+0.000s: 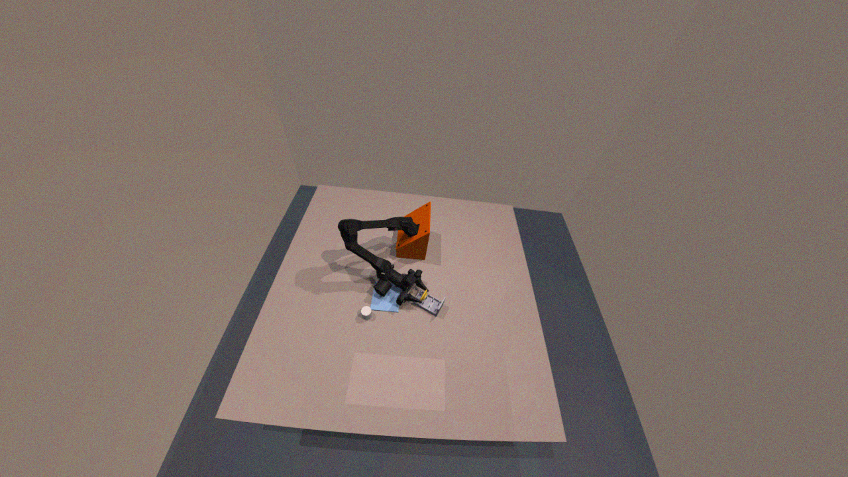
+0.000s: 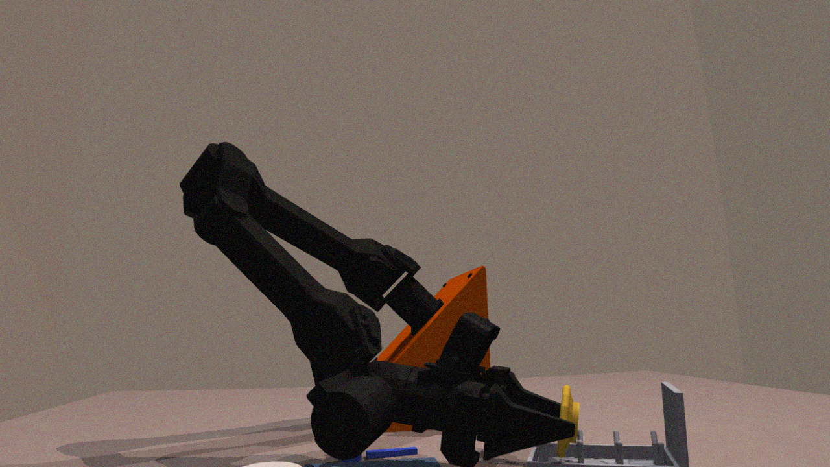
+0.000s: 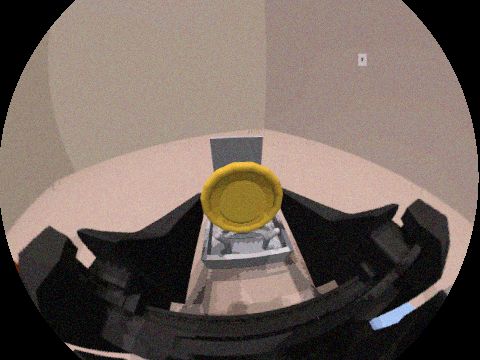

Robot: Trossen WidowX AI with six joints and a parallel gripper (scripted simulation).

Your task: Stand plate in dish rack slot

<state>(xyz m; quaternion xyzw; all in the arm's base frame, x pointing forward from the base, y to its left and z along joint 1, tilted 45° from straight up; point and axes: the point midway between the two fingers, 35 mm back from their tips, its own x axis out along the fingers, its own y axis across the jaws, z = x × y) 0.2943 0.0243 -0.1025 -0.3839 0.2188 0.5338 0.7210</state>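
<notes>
Now: the grey dish rack 1 cm ahead of my gripper tip, 2 cm to the left of it and 3 cm below it. Round my gripper tip: yellow plate 1 cm to the right; white cup 13 cm ahead, 24 cm to the right, 2 cm below; blue spoon 9 cm behind, 19 cm to the right, 5 cm below.
</notes>
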